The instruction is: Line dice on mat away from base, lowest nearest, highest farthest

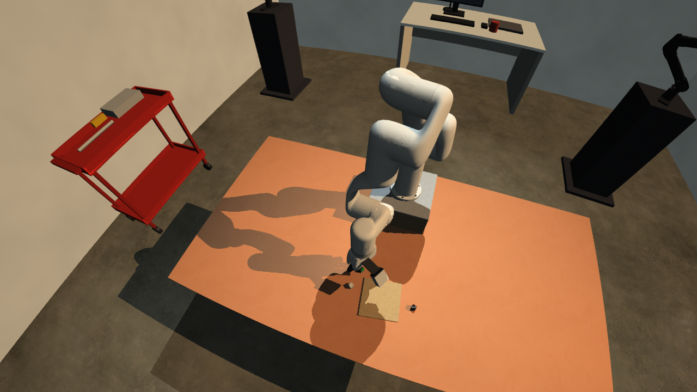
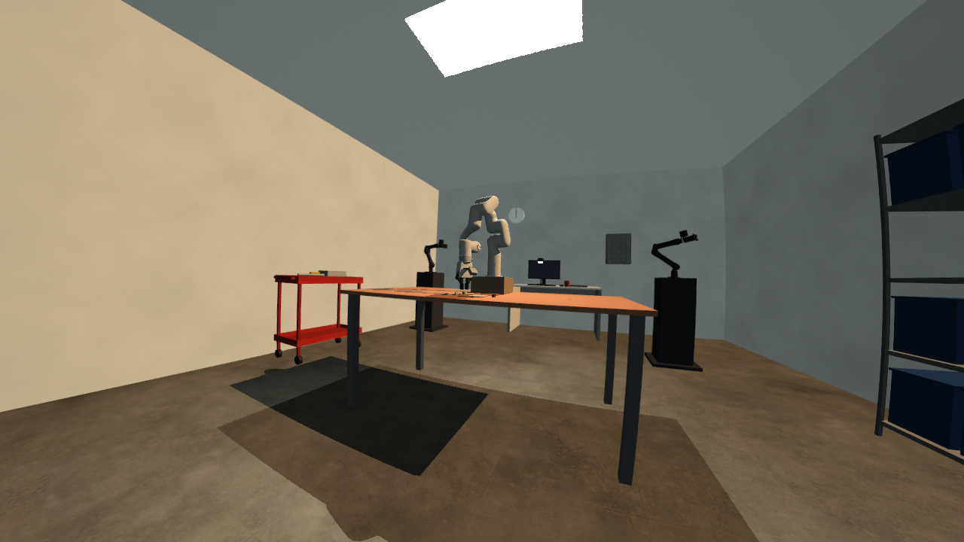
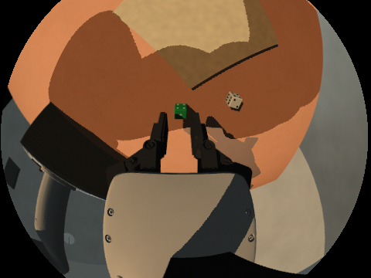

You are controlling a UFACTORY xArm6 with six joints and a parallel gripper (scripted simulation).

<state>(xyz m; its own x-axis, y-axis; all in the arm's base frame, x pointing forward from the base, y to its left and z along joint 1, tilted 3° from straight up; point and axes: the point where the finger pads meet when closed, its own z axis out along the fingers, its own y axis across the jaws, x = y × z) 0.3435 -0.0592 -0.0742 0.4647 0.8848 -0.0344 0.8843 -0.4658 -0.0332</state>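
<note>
The green die is 40 mm below my hand. Also, from my hand: black die (220 mm to the left, 70 mm ahead, 40 mm below); then white die (70 mm ahead, 40 mm below, 10 mm to the right); then tan mat (100 mm to the left, 80 mm ahead, 50 mm below).
</note>
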